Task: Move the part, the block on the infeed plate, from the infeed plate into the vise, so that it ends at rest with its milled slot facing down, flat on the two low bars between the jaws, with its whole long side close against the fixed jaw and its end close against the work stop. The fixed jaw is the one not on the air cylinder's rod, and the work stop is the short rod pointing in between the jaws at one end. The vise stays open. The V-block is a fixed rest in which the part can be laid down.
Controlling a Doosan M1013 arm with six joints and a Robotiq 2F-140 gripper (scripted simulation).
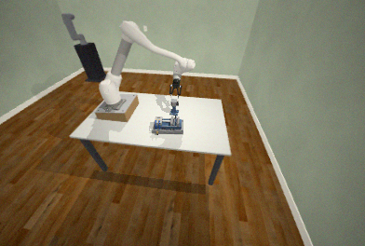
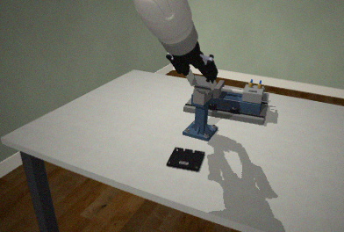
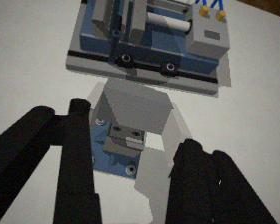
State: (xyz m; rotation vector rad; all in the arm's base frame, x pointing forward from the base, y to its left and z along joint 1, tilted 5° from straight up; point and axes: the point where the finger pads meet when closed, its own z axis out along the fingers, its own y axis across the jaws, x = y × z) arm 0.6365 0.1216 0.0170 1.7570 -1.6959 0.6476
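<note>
My hand is 130 mm above the blue v-block stand and 20 mm to the left of it. The rest, counted from my hand: part (20 mm to the right, 20 mm below); work stop (180 mm to the right, 100 mm below, 50 mm ahead); blue foot (180 mm below, 20 mm to the right).
</note>
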